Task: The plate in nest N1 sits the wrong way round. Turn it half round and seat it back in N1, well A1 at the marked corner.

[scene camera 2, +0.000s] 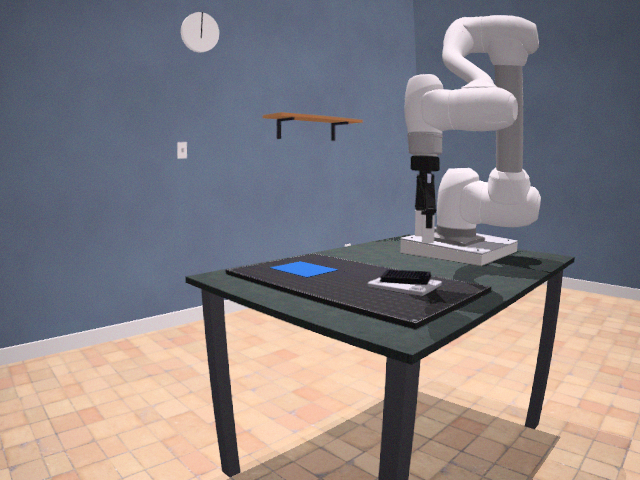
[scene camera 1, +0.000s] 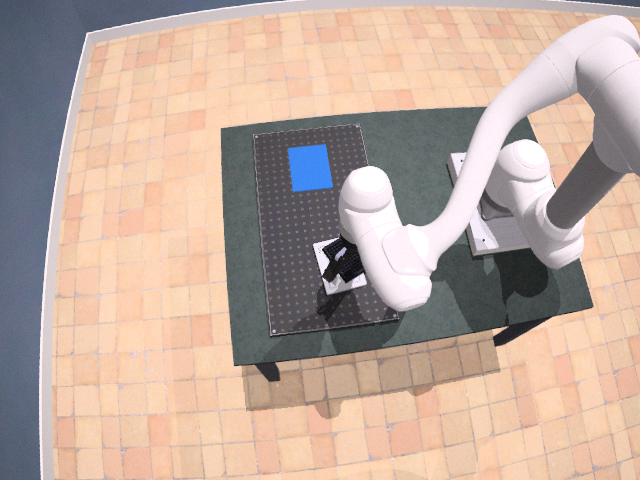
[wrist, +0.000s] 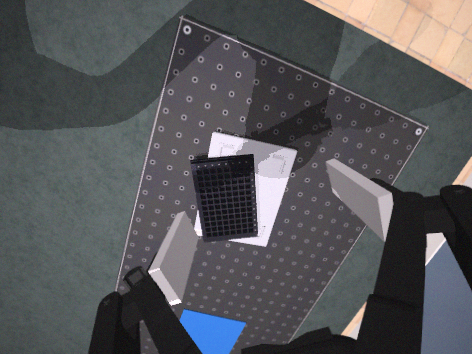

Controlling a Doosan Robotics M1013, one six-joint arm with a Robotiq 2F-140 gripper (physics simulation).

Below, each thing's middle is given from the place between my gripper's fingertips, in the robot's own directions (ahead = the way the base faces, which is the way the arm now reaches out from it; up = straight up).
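Labels:
The black well plate (wrist: 225, 190) is here, and my gripper is 1 cm past it, 6 cm to the left of it and 11 cm above it. There is a white nest (scene camera 1: 341, 286) as well, which I find 1 cm ahead of my hand, 5 cm to the right of it and 12 cm below it. As for the blue rectangle (scene camera 1: 309, 165), it is 6 cm ahead of my hand, 39 cm to the right of it and 13 cm below it. Going by their middles, of the things named here the blue rectangle is the farthest from my gripper.

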